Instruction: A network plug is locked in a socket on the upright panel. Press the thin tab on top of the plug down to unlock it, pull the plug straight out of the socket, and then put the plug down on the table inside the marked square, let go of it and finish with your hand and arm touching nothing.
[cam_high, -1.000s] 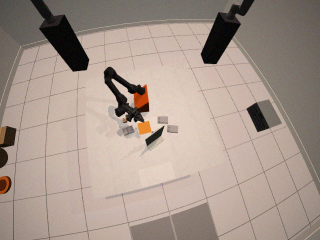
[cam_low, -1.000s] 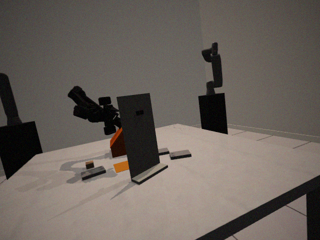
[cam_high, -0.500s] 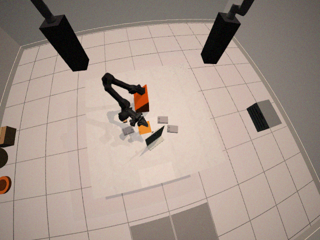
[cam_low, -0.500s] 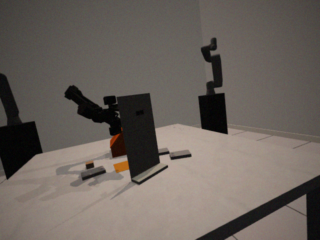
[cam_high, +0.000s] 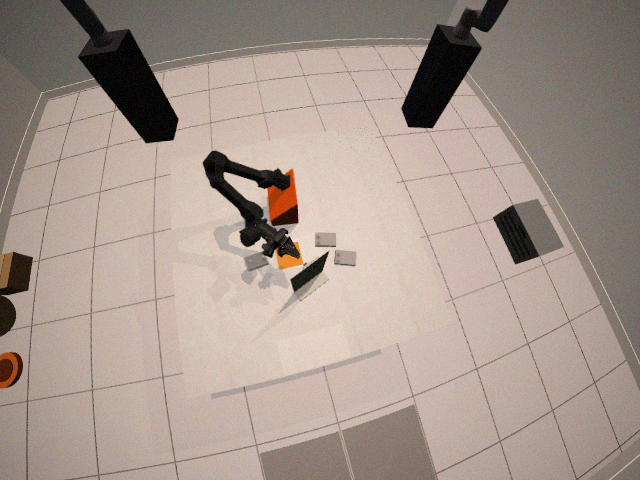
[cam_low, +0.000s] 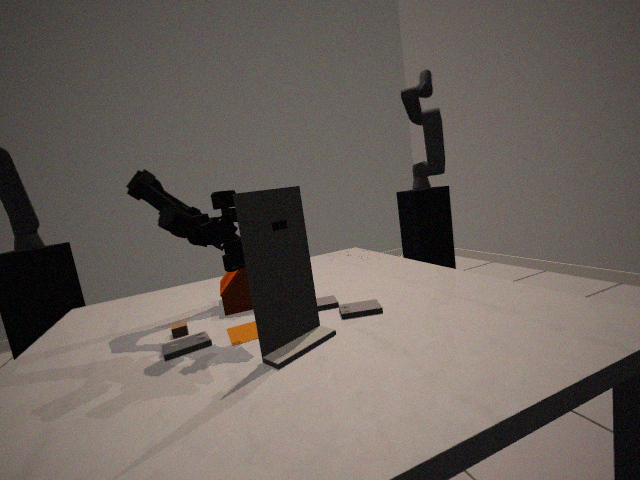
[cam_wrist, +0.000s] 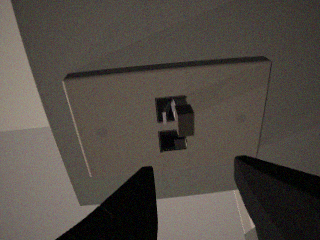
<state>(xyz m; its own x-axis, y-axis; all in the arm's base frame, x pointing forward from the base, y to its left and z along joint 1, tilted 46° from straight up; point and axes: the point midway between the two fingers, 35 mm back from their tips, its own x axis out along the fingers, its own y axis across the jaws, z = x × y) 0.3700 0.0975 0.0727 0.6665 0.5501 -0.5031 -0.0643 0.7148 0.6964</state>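
Right now the grey network plug is 40 mm ahead of my gripper tip and 30 mm to the left of it. From my gripper tip the other things lie so: orange marked square 90 mm behind, 50 mm to the right, 260 mm below; then upright grey panel 60 mm ahead, 40 mm to the left, 110 mm below; then small brown cube 170 mm behind, 240 mm to the right, 250 mm below.
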